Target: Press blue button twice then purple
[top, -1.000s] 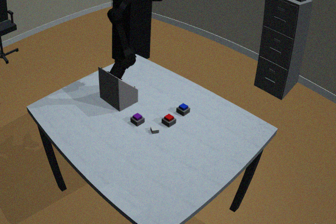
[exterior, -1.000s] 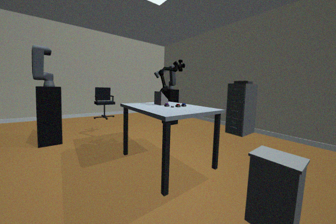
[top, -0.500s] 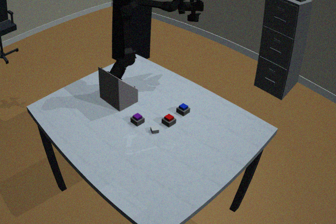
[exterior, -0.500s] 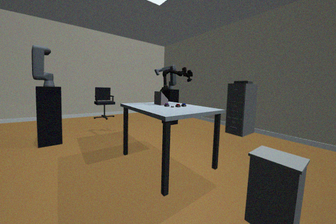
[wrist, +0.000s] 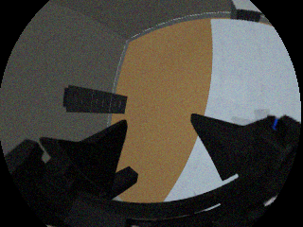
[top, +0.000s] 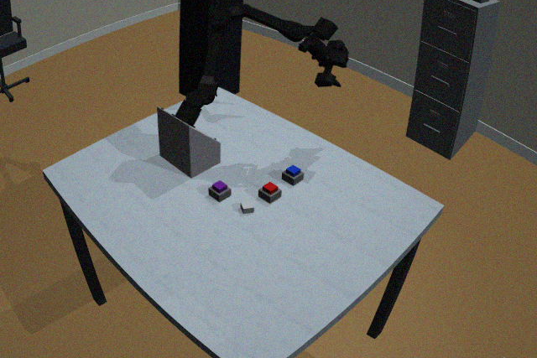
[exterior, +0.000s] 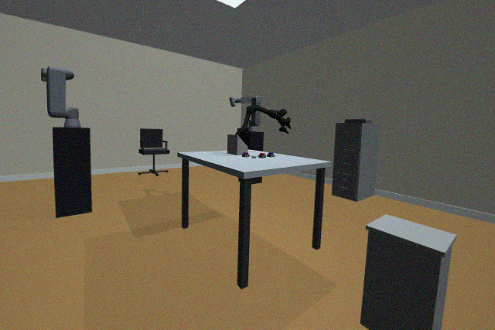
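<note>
Now: gripper tip 50 mm short of the blue button, 310 mm to the left of it and 210 mm above it. From my gripper tip the other things lie so: red button 60 mm ahead, 420 mm to the right, 210 mm below; then small grey block 60 mm ahead, 510 mm to the right, 230 mm below; then purple button 40 mm behind, 520 mm to the right, 210 mm below.
</note>
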